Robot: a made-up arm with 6 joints. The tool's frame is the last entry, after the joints.
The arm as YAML. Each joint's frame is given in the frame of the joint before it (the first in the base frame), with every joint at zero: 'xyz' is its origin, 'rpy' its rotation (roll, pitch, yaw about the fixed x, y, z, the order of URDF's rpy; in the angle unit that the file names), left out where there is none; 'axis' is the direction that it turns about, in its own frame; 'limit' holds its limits. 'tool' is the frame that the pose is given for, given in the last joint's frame.
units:
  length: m
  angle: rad
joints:
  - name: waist
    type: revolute
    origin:
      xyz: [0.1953, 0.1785, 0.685]
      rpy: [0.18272, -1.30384, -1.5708]
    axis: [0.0, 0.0, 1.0]
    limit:
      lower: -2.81
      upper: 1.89
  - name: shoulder
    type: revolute
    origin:
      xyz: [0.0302, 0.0, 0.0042]
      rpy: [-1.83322, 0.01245, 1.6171]
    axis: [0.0, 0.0, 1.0]
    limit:
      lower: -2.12
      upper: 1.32
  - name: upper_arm
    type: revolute
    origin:
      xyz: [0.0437, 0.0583, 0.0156]
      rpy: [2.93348, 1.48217, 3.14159]
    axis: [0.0, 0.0, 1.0]
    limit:
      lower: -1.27
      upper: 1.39
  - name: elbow
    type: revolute
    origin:
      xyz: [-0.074, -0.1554, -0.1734]
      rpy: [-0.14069, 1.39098, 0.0]
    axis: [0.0, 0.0, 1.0]
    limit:
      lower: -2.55
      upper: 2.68
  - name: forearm
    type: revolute
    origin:
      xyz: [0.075, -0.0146, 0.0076]
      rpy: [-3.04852, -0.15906, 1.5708]
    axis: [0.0, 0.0, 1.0]
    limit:
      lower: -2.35
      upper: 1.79
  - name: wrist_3
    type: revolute
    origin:
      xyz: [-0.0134, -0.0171, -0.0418]
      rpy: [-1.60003, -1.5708, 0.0]
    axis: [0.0, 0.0, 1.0]
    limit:
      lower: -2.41
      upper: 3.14
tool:
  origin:
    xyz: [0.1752, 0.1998, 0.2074]
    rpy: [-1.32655, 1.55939, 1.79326]
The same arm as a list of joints. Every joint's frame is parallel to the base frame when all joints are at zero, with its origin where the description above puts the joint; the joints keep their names.
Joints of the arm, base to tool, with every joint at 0 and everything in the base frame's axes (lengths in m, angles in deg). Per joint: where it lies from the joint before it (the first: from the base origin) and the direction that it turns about. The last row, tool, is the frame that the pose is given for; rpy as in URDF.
waist: xyz 0.1953 0.1785 0.685 axis -0.181704 0.948521 0.259406
shoulder: xyz -0.0008 -0.004 0.0302 axis 0 0 -1
upper_arm: xyz 0.0533 -0.0497 -0.0156 axis 0.995716 -0.032401 0.086601
elbow: xyz -0.1614 0.1621 -0.0859 axis 0.0871 -0.161001 0.983103
forearm: xyz -0.0733 0.0154 0.0167 axis 0 0 -1
wrist_3: xyz 0.0175 0.0129 0.0418 axis -1 0 0
tool: xyz -0.2074 -0.1998 -0.1752 rpy 1.25 -0.14 -0.64
Joint limits (deg, base to tool): -161..108.29 -121.47..75.63 -72.77..79.64 -146.1..153.55 -134.65..102.56 -138.08..179.91

